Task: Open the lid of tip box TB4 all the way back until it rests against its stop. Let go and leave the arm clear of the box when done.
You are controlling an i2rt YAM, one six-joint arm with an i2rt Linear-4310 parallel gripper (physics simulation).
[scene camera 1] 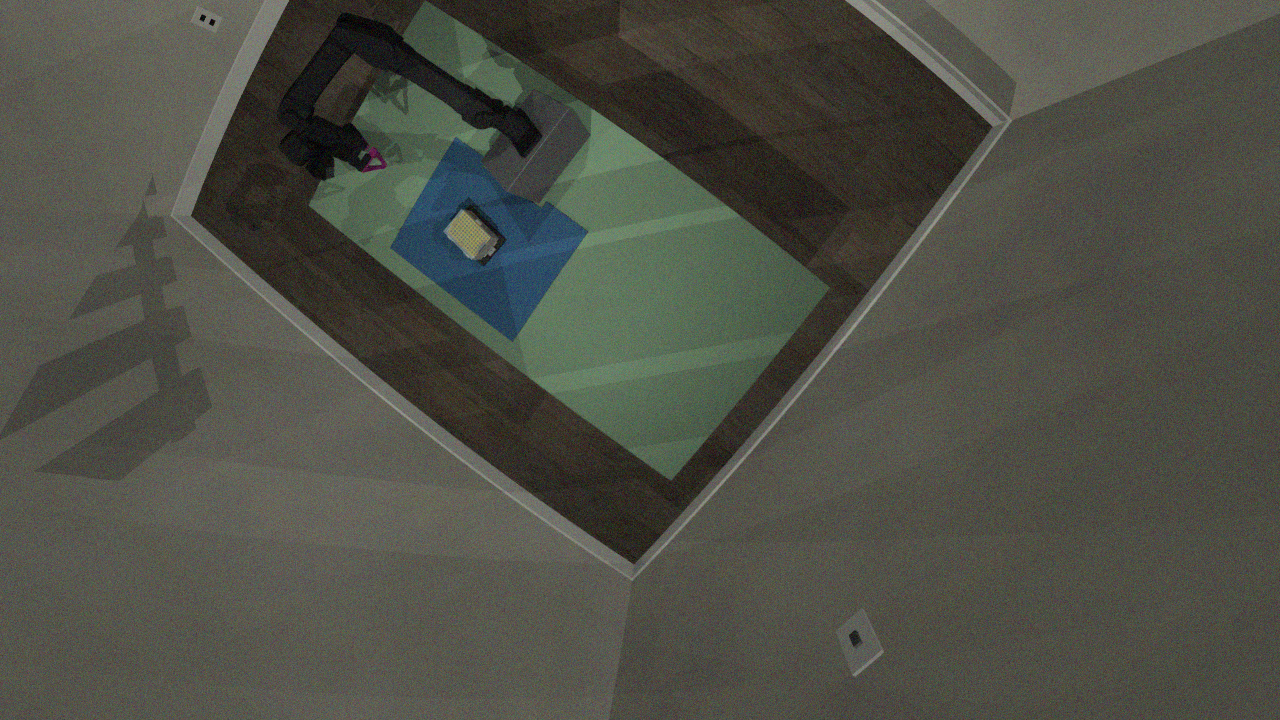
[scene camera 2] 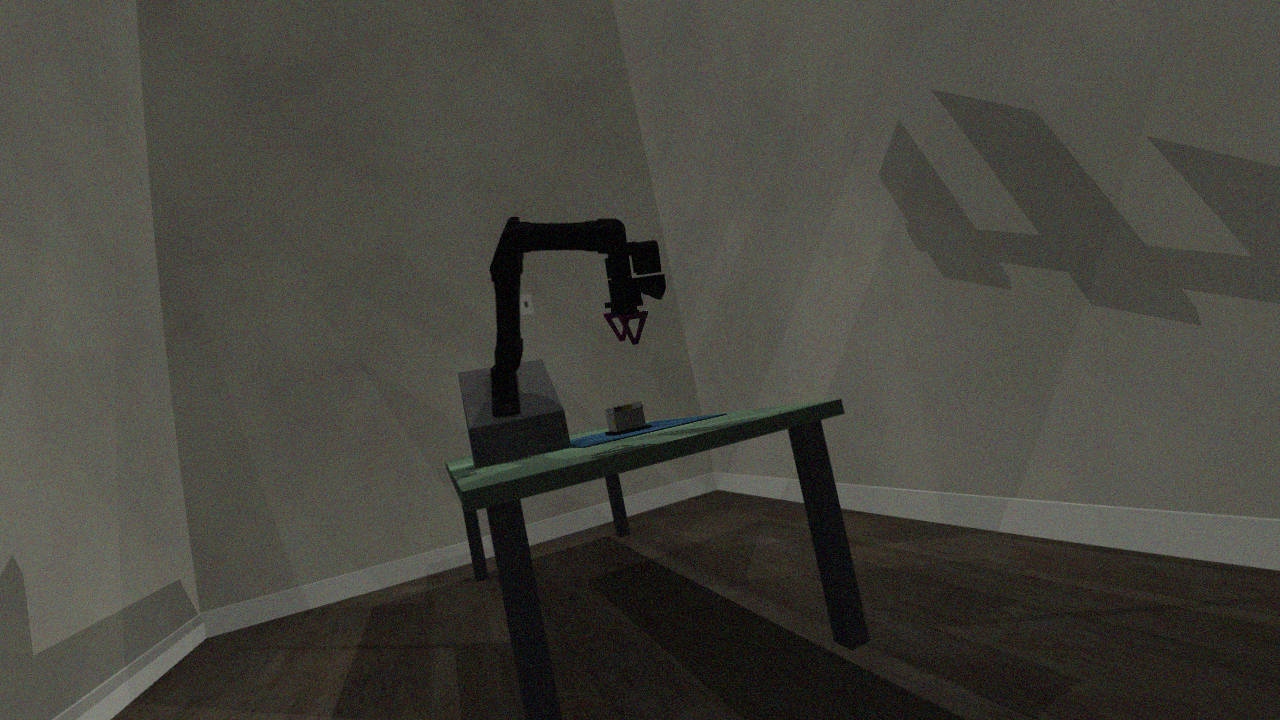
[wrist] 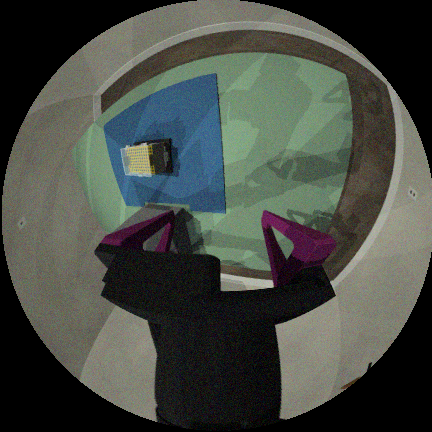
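Seen in the pictures: gripper, fingertip midpoint: [scene camera 1: 376, 156] [scene camera 2: 628, 342] [wrist: 217, 214]; arm's base at its link origin: [scene camera 1: 523, 132] [scene camera 2: 504, 391].
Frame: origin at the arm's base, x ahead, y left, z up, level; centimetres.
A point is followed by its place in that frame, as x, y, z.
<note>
The tip box [scene camera 1: 469, 234] {31.4, 3.2, -10.1} [scene camera 2: 624, 418] {30.6, -3.5, -13.8} [wrist: 139, 159] {32.5, -0.1, -10.0} stands upright on a blue mat [scene camera 1: 514, 304] {39.1, 24.9, -17.8} [scene camera 2: 689, 421] {44.4, -17.1, -17.8} [wrist: 200, 192] {21.2, -14.8, -17.8}. It has a dark side, and a yellow tip grid shows through a clear cover. The lid looks closed, and no raised lid shows above the box in scene camera 2; its fine edges are too small to make out. No TB4 label is readable. My gripper [scene camera 1: 379, 161] {30.3, -25.7, 4.2} [scene camera 2: 629, 340] {30.3, -25.7, 4.2} [wrist: 217, 214] {30.3, -25.7, 4.2} is open and empty, with magenta fingers wide apart. It hangs high above the table, off to one side of the box and touching nothing.
The green table [scene camera 1: 680, 295] {2.9, 58.0, -18.1} [scene camera 2: 760, 426] {44.9, -54.1, -19.4} bears the mat and a grey block [scene camera 1: 556, 147] {-3.0, 8.7, -1.2} [scene camera 2: 519, 438] {1.5, -8.8, -13.2}, on which the black arm's base stands. The grey block is near the mat's edge. Room walls surround the table at a distance.
</note>
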